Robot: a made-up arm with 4 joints.
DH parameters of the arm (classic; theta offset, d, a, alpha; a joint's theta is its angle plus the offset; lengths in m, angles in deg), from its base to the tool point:
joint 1: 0 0.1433 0.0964 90
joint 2: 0 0.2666 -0.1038 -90
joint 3: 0 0.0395 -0.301 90
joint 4: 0 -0.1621 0.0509 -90
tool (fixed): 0 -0.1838 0 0
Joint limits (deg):
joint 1: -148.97..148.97
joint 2: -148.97..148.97
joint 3: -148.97..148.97
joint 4: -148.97..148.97
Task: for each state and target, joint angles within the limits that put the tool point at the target. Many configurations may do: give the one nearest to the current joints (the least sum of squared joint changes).
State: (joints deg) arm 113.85 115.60 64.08 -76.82
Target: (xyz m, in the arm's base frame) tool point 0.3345 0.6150 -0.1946
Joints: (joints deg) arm 116.08 119.51 62.34 -57.39
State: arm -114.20 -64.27 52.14 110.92
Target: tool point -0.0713 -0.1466 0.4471
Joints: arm -73.60 -63.35 1.96 112.87
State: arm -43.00 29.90 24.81 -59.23
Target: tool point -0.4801 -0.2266 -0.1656
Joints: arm -21.81 23.03 36.43 -56.17
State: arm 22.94 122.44 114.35 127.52
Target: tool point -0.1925 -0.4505 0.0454
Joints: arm -17.50 107.12 148.97 116.46
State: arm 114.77 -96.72 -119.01 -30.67
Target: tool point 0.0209 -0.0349 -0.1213
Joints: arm 106.54 -97.87 -125.76 -59.21
